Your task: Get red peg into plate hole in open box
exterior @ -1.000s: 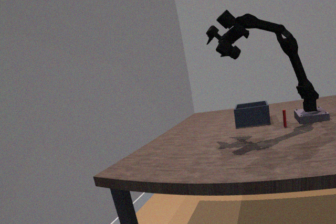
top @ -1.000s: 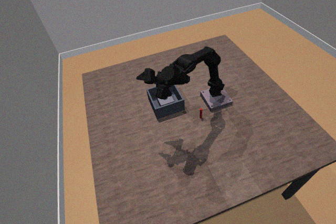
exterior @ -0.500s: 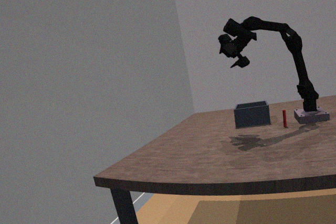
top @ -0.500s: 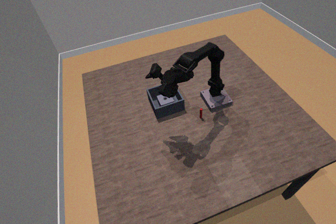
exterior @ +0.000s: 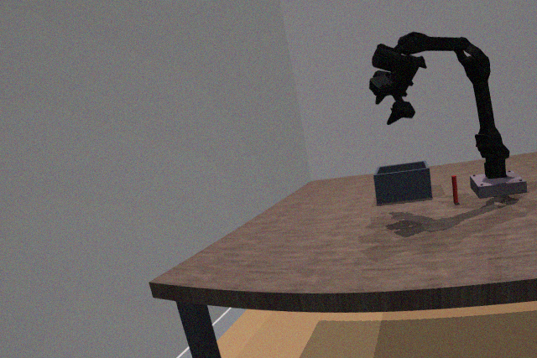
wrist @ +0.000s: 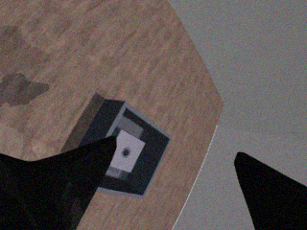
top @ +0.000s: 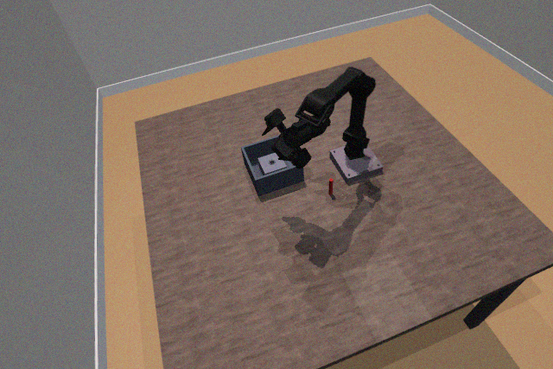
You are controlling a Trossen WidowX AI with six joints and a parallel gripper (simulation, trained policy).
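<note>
My gripper tip is now 25 cm above the red peg, 20 cm past it and 3 cm to the right of it. From my gripper tip the other things lie so: box: 26 cm below, 15 cm to the right, 2 cm behind; then pale plate: 25 cm below, 15 cm to the right, 2 cm behind.
</note>
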